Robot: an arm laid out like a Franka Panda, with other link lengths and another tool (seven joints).
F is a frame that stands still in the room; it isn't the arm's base.
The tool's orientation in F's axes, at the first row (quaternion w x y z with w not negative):
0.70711, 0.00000, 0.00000, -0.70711
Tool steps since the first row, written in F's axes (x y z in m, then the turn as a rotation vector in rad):
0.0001, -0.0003, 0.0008, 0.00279, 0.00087, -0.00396
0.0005, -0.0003, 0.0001, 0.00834, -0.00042, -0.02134
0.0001, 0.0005, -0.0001, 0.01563, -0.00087, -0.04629
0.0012, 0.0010, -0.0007, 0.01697, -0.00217, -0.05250
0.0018, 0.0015, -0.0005, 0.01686, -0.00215, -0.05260
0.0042, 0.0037, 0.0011, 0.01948, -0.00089, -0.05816
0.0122, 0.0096, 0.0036, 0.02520, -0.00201, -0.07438
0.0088, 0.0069, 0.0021, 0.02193, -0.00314, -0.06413
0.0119, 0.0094, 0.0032, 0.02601, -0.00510, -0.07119
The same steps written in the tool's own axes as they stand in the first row. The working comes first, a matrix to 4 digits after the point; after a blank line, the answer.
The tool's axes in the first row as the columns of a matrix, in F's axes (used below as rounded here):
0.0000, 1.0000, 0.0000
-1.0000, 0.0000, 0.0000
0.0000, 0.0000, 1.0000

0.0003, 0.0001, 0.0008, -0.00087, 0.00279, -0.00396
0.0003, 0.0005, 0.0001, 0.00042, 0.00834, -0.02134
-0.0005, 0.0001, -0.0001, 0.00087, 0.01563, -0.04629
-0.0010, 0.0012, -0.0007, 0.00217, 0.01697, -0.05250
-0.0015, 0.0018, -0.0005, 0.00215, 0.01686, -0.05260
-0.0037, 0.0042, 0.0011, 0.00089, 0.01948, -0.05816
-0.0096, 0.0122, 0.0036, 0.00201, 0.02520, -0.07438
-0.0069, 0.0088, 0.0021, 0.00314, 0.02193, -0.06413
-0.0094, 0.0119, 0.0032, 0.00510, 0.02601, -0.07119

